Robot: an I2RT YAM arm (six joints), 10 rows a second.
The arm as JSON. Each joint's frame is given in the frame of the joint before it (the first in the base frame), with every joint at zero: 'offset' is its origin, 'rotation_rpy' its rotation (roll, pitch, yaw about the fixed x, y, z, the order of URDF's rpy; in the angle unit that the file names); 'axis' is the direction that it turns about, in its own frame. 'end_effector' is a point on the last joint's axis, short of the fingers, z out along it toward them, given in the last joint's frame.
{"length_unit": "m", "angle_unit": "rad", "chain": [
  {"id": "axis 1", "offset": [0.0, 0.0, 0.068], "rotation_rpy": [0.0, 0.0, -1.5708], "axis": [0.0, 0.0, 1.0]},
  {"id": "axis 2", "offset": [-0.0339, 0.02, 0.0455], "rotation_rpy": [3.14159, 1.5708, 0.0], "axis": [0.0, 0.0, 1.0]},
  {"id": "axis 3", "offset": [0.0, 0.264, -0.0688], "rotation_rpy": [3.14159, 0.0, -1.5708], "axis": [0.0, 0.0, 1.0]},
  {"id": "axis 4", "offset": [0.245, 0.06, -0.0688], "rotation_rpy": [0.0, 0.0, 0.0], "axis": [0.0, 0.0, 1.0]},
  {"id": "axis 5", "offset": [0.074, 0.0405, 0.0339], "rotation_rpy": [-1.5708, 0.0, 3.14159], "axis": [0.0, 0.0, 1.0]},
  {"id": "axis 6", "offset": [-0.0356, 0.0, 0.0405], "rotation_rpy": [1.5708, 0.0, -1.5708], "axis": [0.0, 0.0, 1.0]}
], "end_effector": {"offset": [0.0, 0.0, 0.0], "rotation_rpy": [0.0, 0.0, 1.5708]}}
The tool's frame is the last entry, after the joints.
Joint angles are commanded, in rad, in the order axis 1, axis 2, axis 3, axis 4, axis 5, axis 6. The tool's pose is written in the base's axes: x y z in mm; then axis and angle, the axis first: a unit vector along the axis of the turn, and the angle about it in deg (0 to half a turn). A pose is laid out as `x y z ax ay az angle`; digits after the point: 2 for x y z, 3 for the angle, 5 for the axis.
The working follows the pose.
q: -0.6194, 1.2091, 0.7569, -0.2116, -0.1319, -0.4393
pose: 213.81 -146.70 240.00 0.05684 0.98096 -0.18572 131.936
Where each joint sits with the arm in this pose, in the base's axes (m; each line is computed from the numbers above, not from the rounded line before):
axis 1: 0.0000 0.0000 0.0680
axis 2: 0.0360 0.0160 0.1135
axis 3: -0.0800 0.0142 0.3604
axis 4: 0.1607 -0.0729 0.3073
axis 5: 0.2088 -0.1489 0.2936
axis 6: 0.2138 -0.1467 0.2400
the tool: 0.2138 -0.1467 0.2400

